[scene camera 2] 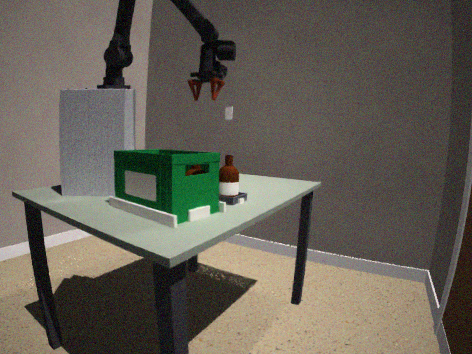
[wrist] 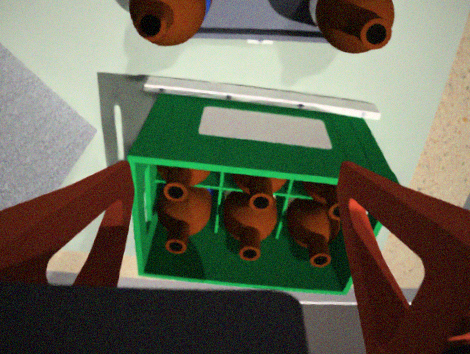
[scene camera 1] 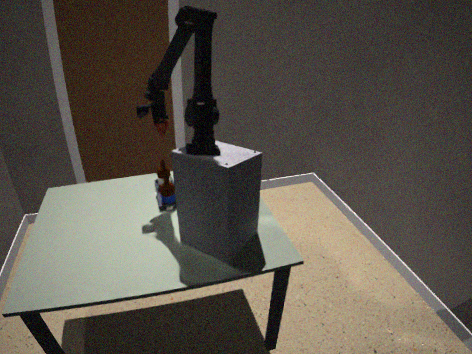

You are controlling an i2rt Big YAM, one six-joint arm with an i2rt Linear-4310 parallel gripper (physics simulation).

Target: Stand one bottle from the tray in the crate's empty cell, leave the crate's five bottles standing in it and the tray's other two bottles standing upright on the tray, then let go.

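Where they show: gripper, fingertip midpoint: (scene camera 2: 204, 100) (wrist: 235, 175) (scene camera 1: 161, 134); arm's base, origin of the base link: (scene camera 2: 113, 88) (scene camera 1: 202, 151).
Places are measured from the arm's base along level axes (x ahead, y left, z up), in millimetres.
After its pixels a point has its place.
The green crate (scene camera 2: 195, 192) @[x 551, y -65, z -345 mm] (wrist: 170, 135) @[x 311, y 33, z -290 mm] stands on the table. In the wrist view two rows of three brown bottles show inside it, among them a near-row middle bottle (wrist: 250, 222) @[x 413, y -81, z -292 mm], necks up; no cell shows empty. The dark tray (scene camera 2: 230, 201) @[x 524, y 132, z -406 mm] (wrist: 260, 22) @[x 394, y 134, z -413 mm] is beside the crate. On it a blue-labelled bottle (scene camera 1: 167, 189) @[x 265, y 154, z -309 mm] (wrist: 167, 20) @[x 309, y 159, z -264 mm] and a white-labelled bottle (scene camera 2: 229, 175) @[x 505, y 147, z -323 mm] (wrist: 355, 22) @[x 468, y 176, z -281 mm] stand upright, apart. My gripper (scene camera 1: 161, 132) @[x 373, y 157, z -64 mm] (scene camera 2: 205, 99) @[x 373, y 157, z -64 mm] (wrist: 235, 175) @[x 373, y 157, z -64 mm] is open and empty, high above the crate and tray. The far-row bottles are partly hidden by the crate wall.
White rails (scene camera 2: 142, 212) @[x 443, y -162, z -404 mm] (wrist: 225, 95) @[x 363, y 42, z -388 mm] lie along the crate's base. The tall grey pedestal (scene camera 1: 215, 200) @[x -133, y -25, z -131 mm] (scene camera 2: 92, 145) @[x 95, y -138, z -232 mm] (wrist: 40, 125) @[x 130, y -6, z -343 mm] carries the arm and stands beside the crate. It hides the crate in scene camera 1's view. The table (scene camera 1: 95, 240) @[x 61, y 504, z -418 mm] (scene camera 2: 280, 192) @[x 547, y 457, z -418 mm] ends just beyond the crate.
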